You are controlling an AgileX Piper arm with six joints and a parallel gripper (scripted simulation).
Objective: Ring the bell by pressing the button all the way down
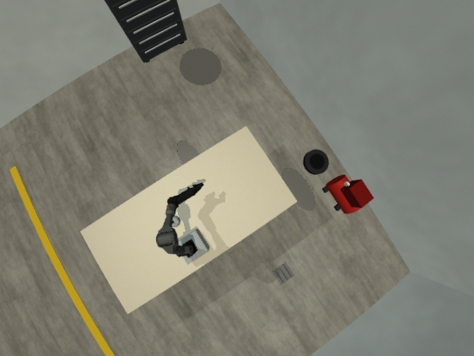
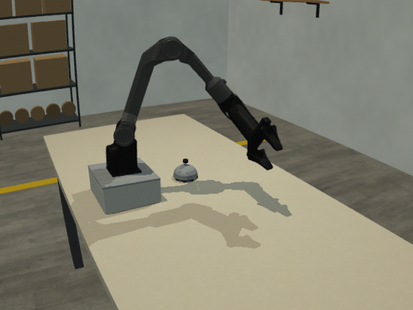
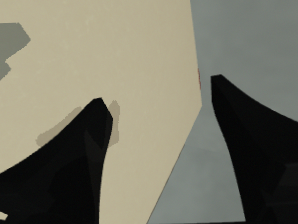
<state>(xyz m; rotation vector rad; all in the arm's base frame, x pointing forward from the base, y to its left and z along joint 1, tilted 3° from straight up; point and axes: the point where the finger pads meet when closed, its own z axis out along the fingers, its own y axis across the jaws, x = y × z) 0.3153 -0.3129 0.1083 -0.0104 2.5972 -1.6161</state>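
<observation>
Now: hand 100 mm past the bell button, 340 mm to the right of it and 120 mm above it. Also, from my hand: bell: 100 mm behind, 340 mm to the left, 140 mm below.
</observation>
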